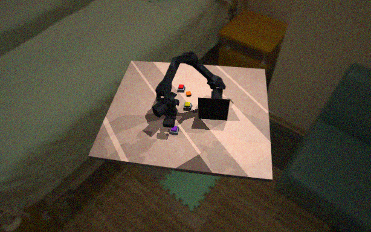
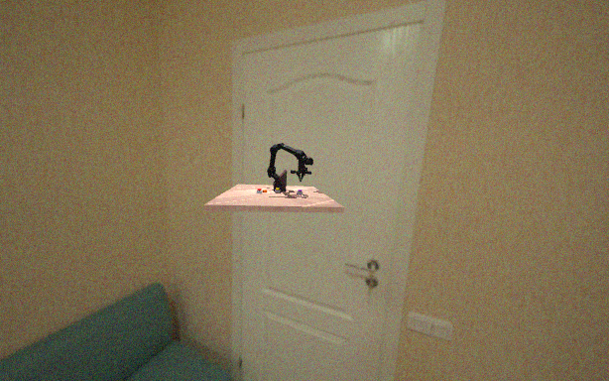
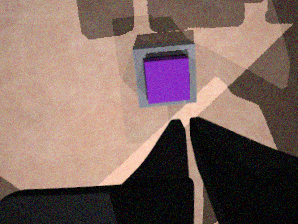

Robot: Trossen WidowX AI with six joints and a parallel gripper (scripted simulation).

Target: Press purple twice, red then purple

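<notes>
My gripper tip is now 20 mm past the red button, 360 mm to the left of it and 80 mm above it. Round my gripper tip: yellow button (70 mm behind, 200 mm to the right, 80 mm below); then purple button (80 mm below); then orange block (70 mm behind, 310 mm to the right, 100 mm below).
</notes>
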